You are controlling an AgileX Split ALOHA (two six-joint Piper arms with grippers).
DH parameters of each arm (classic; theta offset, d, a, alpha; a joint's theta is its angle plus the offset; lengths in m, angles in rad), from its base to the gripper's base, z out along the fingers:
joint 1: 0 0.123 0 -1.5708
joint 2: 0.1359 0 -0.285 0
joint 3: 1.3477 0 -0.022 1.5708
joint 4: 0 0.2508 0 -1.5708
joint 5: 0 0 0.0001 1.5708
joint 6: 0 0.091 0 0
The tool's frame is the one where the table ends.
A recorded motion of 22 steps. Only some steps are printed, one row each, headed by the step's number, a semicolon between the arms.
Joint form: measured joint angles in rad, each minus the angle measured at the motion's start. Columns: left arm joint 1, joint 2, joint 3, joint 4, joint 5, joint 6; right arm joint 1, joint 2, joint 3, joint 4, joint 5, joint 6.
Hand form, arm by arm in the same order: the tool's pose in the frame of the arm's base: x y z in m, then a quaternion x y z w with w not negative. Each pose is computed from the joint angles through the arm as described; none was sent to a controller.
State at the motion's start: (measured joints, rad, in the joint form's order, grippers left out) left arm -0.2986 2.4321 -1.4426 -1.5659 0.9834 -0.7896; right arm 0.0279 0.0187 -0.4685 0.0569 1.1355 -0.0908
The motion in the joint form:
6: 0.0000 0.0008 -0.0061 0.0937 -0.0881 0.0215; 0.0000 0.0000 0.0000 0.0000 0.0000 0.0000
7: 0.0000 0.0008 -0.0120 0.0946 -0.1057 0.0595; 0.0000 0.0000 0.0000 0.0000 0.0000 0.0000
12: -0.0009 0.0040 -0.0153 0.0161 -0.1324 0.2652; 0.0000 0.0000 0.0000 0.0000 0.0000 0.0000
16: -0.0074 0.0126 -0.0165 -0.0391 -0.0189 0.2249; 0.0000 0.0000 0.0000 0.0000 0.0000 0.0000
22: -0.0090 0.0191 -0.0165 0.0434 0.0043 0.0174; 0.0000 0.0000 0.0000 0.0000 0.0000 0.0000
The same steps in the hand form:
6: 0.4028 -0.1980 0.0464 0.63345 -0.60583 0.36682 0.31171; -0.0024 0.0046 0.2628 -0.05387 0.88214 0.01371 0.46770
7: 0.4051 -0.1977 0.0467 0.62455 -0.61839 0.37429 0.29568; -0.0024 0.0046 0.2628 -0.05387 0.88214 0.01371 0.46770
12: 0.4110 -0.1986 0.0480 0.58121 -0.65076 0.41972 0.25007; -0.0024 0.0046 0.2628 -0.05387 0.88214 0.01371 0.46770
16: 0.4056 -0.2066 0.0532 0.57598 -0.61838 0.43338 0.31311; -0.0024 0.0046 0.2628 -0.05387 0.88214 0.01371 0.46770
22: 0.3988 -0.2064 0.0478 0.61914 -0.58787 0.37573 0.36040; -0.0024 0.0046 0.2628 -0.05387 0.88214 0.01371 0.46770

